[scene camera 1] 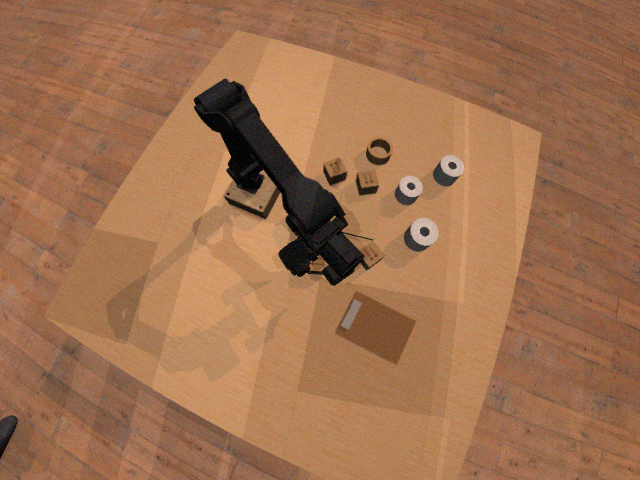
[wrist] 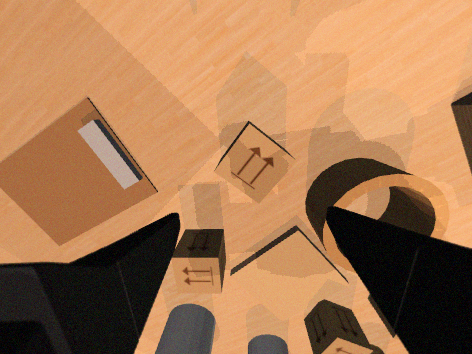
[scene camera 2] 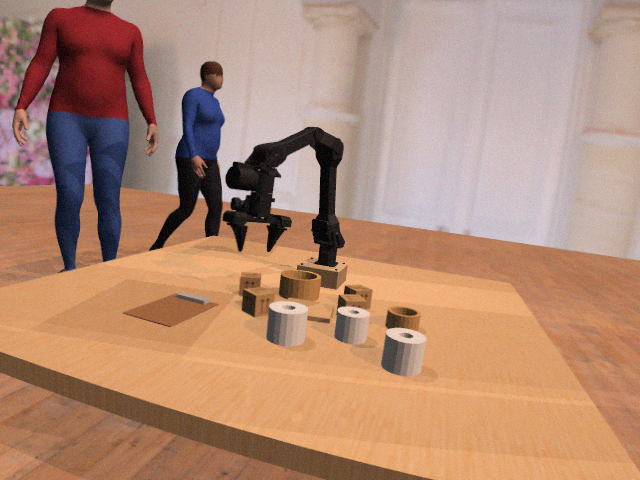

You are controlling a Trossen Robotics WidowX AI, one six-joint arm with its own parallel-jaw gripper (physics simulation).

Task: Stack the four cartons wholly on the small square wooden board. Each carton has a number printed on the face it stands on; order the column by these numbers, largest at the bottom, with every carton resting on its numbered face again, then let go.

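Pixels of known places: gripper, fingertip midpoint: (wrist: pixel 253 216) (scene camera 2: pixel 254 251); arm's base at its link origin: (scene camera 1: pixel 250 181) (scene camera 2: pixel 326 263).
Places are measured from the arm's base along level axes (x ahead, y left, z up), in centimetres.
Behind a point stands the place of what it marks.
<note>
My gripper (scene camera 2: pixel 254 251) @[x 28.7, y -12.8, z 6.4 cm] (wrist: pixel 253 216) @[x 28.7, y -12.8, z 6.4 cm] is open and empty, high above the table. One carton (scene camera 1: pixel 316 265) @[x 28.2, y -14.8, z -0.3 cm] (scene camera 2: pixel 250 281) @[x 30.3, y -12.6, z -1.4 cm] (wrist: pixel 255 167) @[x 27.8, y -13.5, z -0.3 cm] stands apart, ahead of the fingertips in the wrist view. A second carton (scene camera 1: pixel 370 255) @[x 40.4, y -6.4, z -0.3 cm] (scene camera 2: pixel 258 302) @[x 43.3, y -4.5, z -2.1 cm] (wrist: pixel 197 272) @[x 40.0, y -6.3, z -0.3 cm] stands beside the board, by the left finger. A third carton (scene camera 1: pixel 367 180) @[x 31.4, y 14.5, z -0.3 cm] (scene camera 2: pixel 353 300) @[x 33.6, y 15.8, z -0.3 cm] (wrist: pixel 332 325) @[x 30.7, y 11.5, z -1.8 cm] and a fourth (scene camera 1: pixel 334 169) @[x 21.0, y 13.8, z -0.3 cm] (scene camera 2: pixel 361 292) @[x 23.5, y 16.0, z -0.8 cm] stand near each other across the board; the right finger mostly hides the fourth in the wrist view. The small wooden board (scene camera 2: pixel 321 312) @[x 34.6, y 8.6, z -4.5 cm] (wrist: pixel 295 255) @[x 30.1, y 1.0, z -4.5 cm] shows no carton on it. The arm mostly hides it in scene camera 1. The numbers are hidden.
A large wooden ring (scene camera 2: pixel 299 286) @[x 26.0, y -0.3, z -1.5 cm] (wrist: pixel 337 182) @[x 21.8, y -7.4, z -1.9 cm] stands by the board; a smaller ring (scene camera 1: pixel 372 156) @[x 29.7, y 24.1, z -2.1 cm] (scene camera 2: pixel 403 319) @[x 34.8, y 28.2, z -2.3 cm] stands beyond the carton pair. Three white rolls (scene camera 1: pixel 421 236) @[x 51.3, y 4.0, z 1.1 cm] (scene camera 1: pixel 408 193) @[x 43.9, y 15.3, z 0.3 cm] (scene camera 1: pixel 447 173) @[x 52.8, y 26.6, z 0.9 cm] stand past the cartons. A brown clipboard (scene camera 1: pixel 382 330) @[x 51.7, y -23.1, z -5.5 cm] (scene camera 2: pixel 165 311) @[x 52.7, y -23.1, z -5.5 cm] (wrist: pixel 60 180) @[x 50.7, y -24.0, z -5.5 cm] lies flat.
</note>
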